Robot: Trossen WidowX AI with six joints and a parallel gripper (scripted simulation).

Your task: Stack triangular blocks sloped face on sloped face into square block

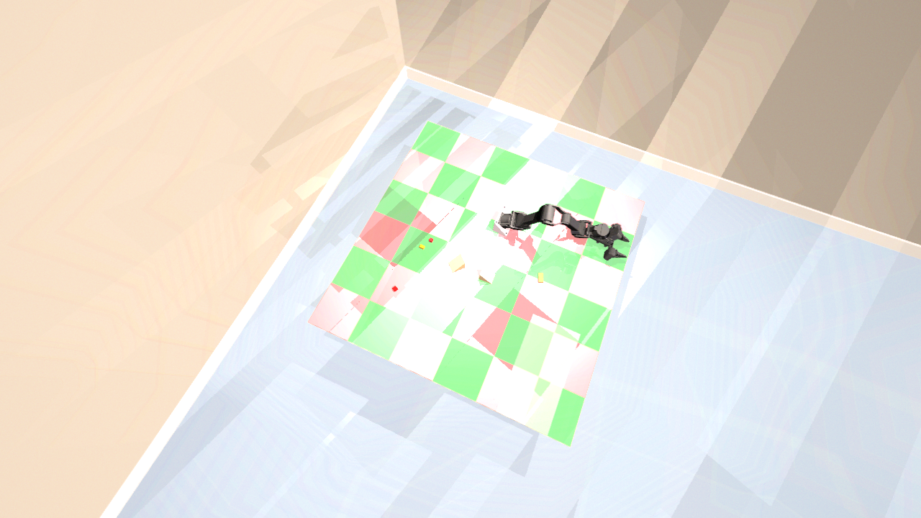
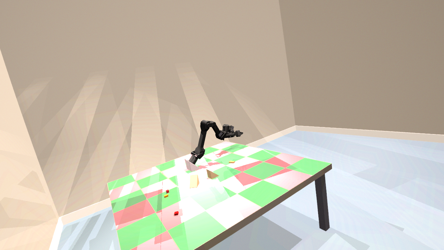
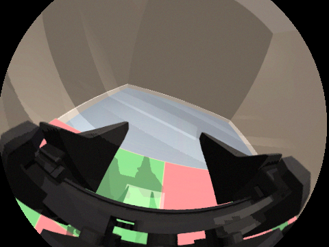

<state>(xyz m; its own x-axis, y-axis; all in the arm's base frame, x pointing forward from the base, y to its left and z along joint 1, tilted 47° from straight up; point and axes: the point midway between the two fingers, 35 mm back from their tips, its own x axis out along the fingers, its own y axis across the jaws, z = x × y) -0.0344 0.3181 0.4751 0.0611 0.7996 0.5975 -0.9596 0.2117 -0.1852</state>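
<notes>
Right now my gripper tip is 300 mm short of the triangular block, 730 mm to the left of it and 130 mm above it.
</notes>
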